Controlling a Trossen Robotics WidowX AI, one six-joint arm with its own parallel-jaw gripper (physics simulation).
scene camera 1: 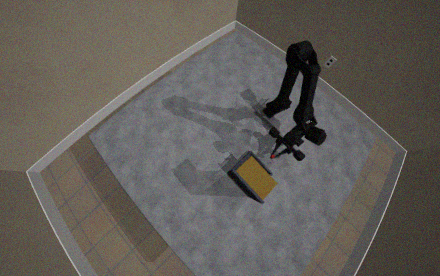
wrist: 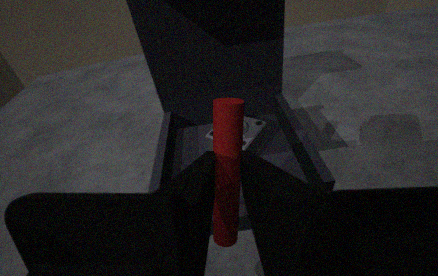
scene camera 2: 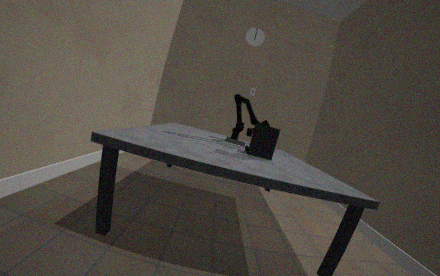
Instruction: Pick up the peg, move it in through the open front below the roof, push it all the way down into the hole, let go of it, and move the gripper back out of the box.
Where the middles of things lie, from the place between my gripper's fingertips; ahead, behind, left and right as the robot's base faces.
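From my hand, the dark box (wrist: 288, 146) is 11 cm ahead and 1 cm below. Going by their middles, it's the dark box that's nearest to my hand of the things named here. The orange roof (scene camera 1: 251, 171) is 14 cm ahead of my hand, 1 cm to the left of it and 8 cm above it, and the dark back wall (scene camera 2: 264, 138) is 19 cm ahead of my hand, 1 cm to the left of it and 1 cm below it.
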